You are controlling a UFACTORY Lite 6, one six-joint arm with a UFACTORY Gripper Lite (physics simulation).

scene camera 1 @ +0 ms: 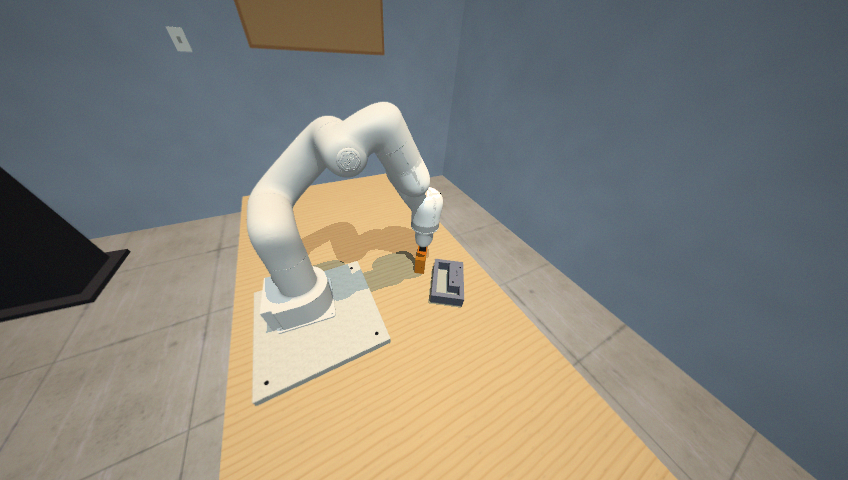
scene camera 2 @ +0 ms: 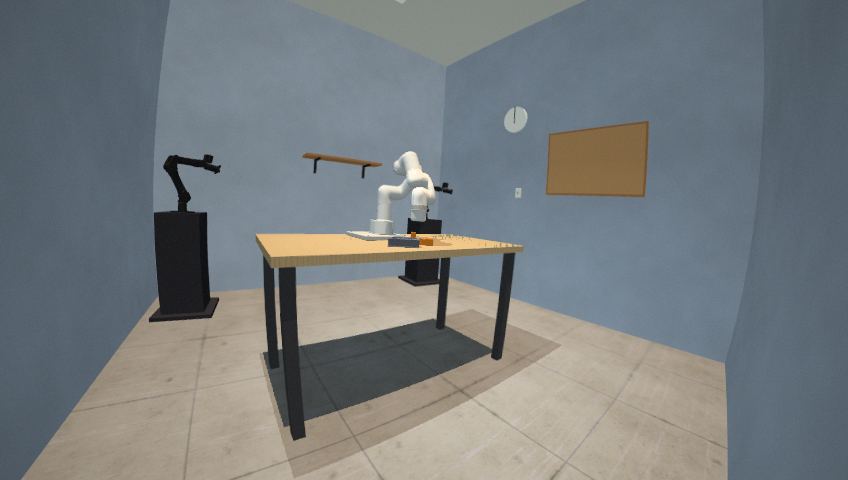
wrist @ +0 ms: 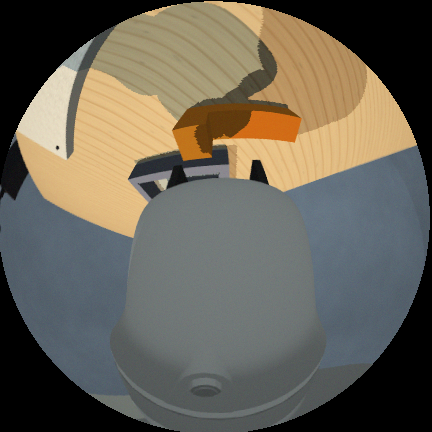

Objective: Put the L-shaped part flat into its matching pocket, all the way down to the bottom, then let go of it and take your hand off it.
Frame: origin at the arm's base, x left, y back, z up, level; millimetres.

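Seen in the pictures: hand, its tool point: (scene camera 1: 423, 243) (scene camera 2: 417, 224) (wrist: 217, 185); arm's base, origin of its link: (scene camera 1: 308, 303) (scene camera 2: 382, 233).
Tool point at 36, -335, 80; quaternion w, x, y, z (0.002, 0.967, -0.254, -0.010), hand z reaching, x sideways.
Observation:
Offsets run from my tool point to a thing's top centre, as dx, dy, dz. Level surfaces: height alone.
The orange L-shaped part {+24, -8, -40} (scene camera 1: 420, 262) (scene camera 2: 426, 242) (wrist: 270, 125) stands on the table beside the dark grey fixture {-95, -44, -64} (scene camera 1: 455, 273) (scene camera 2: 402, 242) (wrist: 205, 171). It is outside the pocket; scene camera 2 shows a smaller orange bit higher up, but I cannot tell exactly how the part is turned. The pale-bottomed L-shaped pocket shows in scene camera 1. My gripper (scene camera 1: 423, 249) (wrist: 218, 168) is open, low over the part in scene camera 1. Its two black fingertips stand apart in the wrist view, with the part ahead of them. The gripper body hides the fixture's near side.
The white arm base stands on a pale plate (scene camera 1: 321, 350) (scene camera 2: 357, 235) (wrist: 45, 120) on the wooden table {dz -100} (scene camera 1: 452, 386) (scene camera 2: 321, 245) (wrist: 100, 165). The table's long edge runs close past the fixture. Black pedestals (scene camera 2: 181, 261) stand away from the table.

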